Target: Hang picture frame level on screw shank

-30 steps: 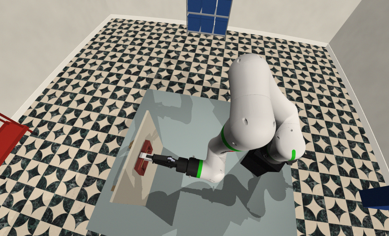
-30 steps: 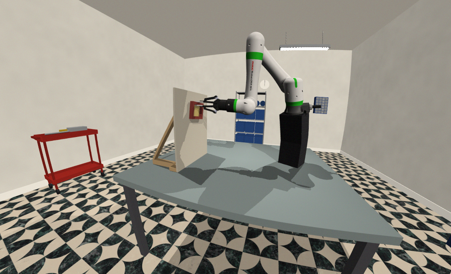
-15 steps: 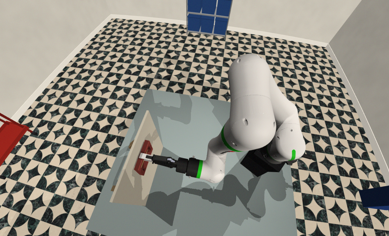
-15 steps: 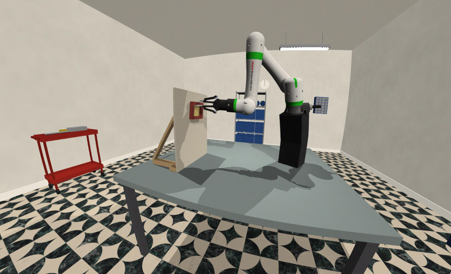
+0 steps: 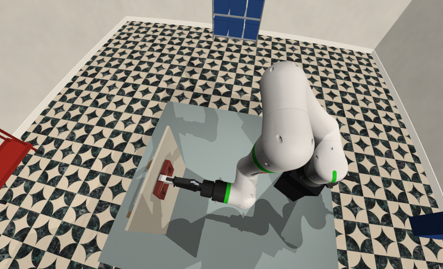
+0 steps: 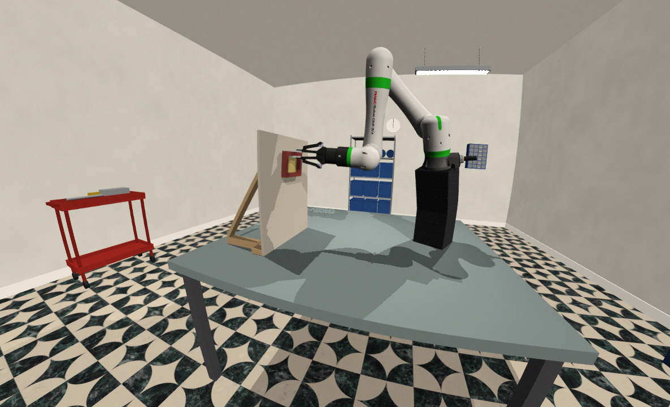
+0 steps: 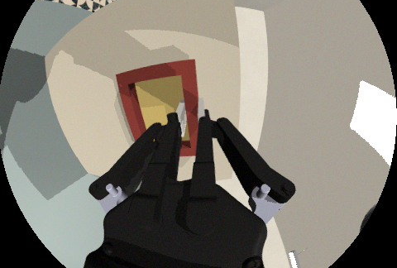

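Right now my hand is 5 cm above the red picture frame and 4 cm short of it. The rest, counted from my hand: beige board (18 cm below, 5 cm ahead, 1 cm to the left).
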